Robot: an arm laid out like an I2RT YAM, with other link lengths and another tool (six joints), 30 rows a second.
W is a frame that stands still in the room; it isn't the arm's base.
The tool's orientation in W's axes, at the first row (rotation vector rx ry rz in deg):
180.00, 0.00, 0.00
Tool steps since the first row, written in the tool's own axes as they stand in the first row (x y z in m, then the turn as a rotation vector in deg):
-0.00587, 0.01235, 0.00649, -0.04, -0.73, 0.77
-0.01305, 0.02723, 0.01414, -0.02, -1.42, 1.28
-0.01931, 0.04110, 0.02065, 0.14, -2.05, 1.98
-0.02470, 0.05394, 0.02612, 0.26, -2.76, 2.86
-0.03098, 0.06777, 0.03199, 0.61, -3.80, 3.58
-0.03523, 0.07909, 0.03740, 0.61, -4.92, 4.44
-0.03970, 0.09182, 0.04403, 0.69, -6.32, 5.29
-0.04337, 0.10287, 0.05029, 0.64, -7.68, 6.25
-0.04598, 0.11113, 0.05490, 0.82, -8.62, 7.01
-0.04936, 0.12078, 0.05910, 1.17, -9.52, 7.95
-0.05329, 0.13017, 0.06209, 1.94, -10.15, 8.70
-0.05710, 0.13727, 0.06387, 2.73, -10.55, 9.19
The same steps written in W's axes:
-0.00587, -0.01235, -0.00649, -0.04, 0.73, -0.77
-0.01305, -0.02723, -0.01414, -0.02, 1.42, -1.28
-0.01931, -0.04110, -0.02065, 0.14, 2.05, -1.98
-0.02470, -0.05394, -0.02612, 0.26, 2.76, -2.86
-0.03098, -0.06777, -0.03199, 0.61, 3.80, -3.58
-0.03523, -0.07909, -0.03740, 0.61, 4.92, -4.44
-0.03970, -0.09182, -0.04403, 0.69, 6.32, -5.29
-0.04337, -0.10287, -0.05029, 0.64, 7.68, -6.25
-0.04598, -0.11113, -0.05490, 0.82, 8.62, -7.01
-0.04936, -0.12078, -0.05910, 1.17, 9.52, -7.95
-0.05329, -0.13017, -0.06209, 1.94, 10.15, -8.70
-0.05710, -0.13727, -0.06387, 2.73, 10.55, -9.19

